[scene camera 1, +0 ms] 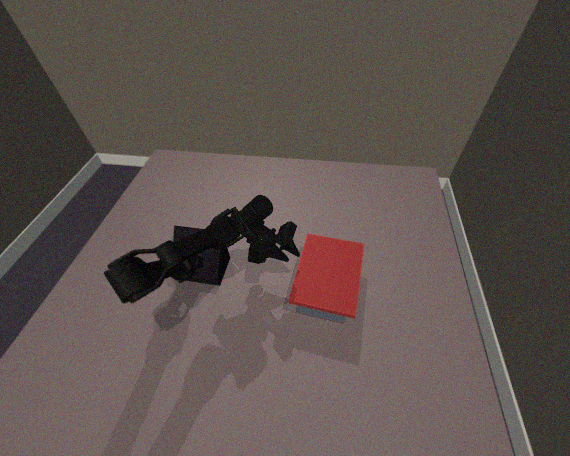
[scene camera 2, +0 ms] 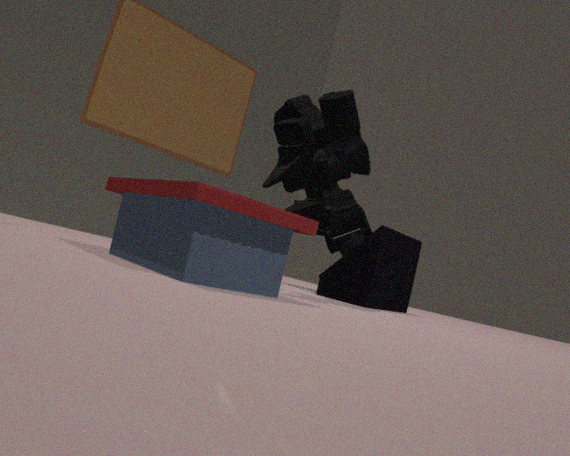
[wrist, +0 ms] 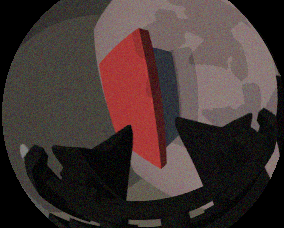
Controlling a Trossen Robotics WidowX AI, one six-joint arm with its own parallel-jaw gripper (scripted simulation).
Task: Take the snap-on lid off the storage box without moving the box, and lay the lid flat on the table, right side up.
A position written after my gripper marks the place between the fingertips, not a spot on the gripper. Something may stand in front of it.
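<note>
There is a blue storage box point(scene camera 2: 191, 241), and I find the box again in the wrist view point(wrist: 165, 64). I can also see a red lid point(scene camera 1: 328, 276); the lid appears in scene camera 2 point(scene camera 2: 209, 194) too, as it does in the wrist view point(wrist: 129, 76). And there is my gripper point(scene camera 2: 270, 202), which I see in scene camera 1 point(scene camera 1: 293, 258) and in the wrist view point(wrist: 153, 125) as well.
</note>
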